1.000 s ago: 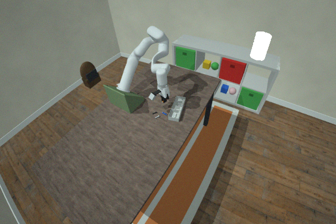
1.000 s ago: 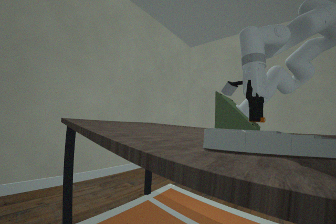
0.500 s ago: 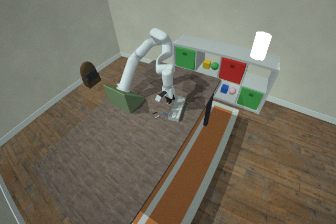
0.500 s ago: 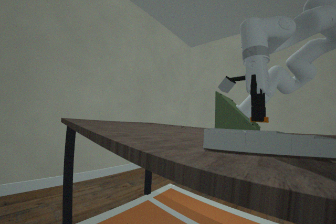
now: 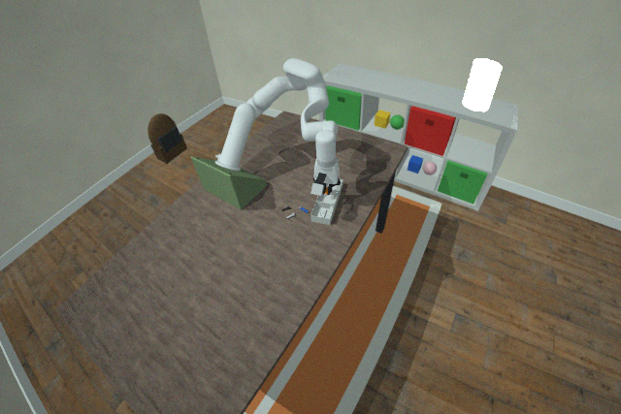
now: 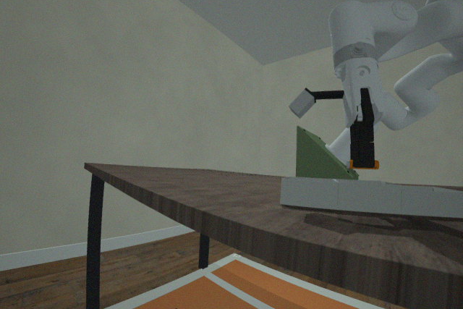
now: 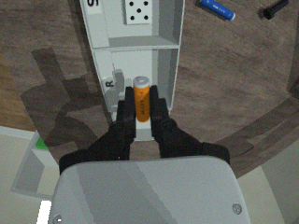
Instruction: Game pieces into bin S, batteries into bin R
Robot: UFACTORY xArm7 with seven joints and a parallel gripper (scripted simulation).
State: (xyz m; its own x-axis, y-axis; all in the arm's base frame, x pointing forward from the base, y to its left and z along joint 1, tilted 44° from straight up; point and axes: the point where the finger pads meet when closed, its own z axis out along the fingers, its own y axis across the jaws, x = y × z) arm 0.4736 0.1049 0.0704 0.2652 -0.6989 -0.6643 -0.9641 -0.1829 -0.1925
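The white bin is 60 mm below my hand. Round my hand: blue battery: 100 mm to the right, 80 mm below, 60 mm behind; orange battery: 20 mm below; white domino: 80 mm to the right, 70 mm below, 20 mm ahead.
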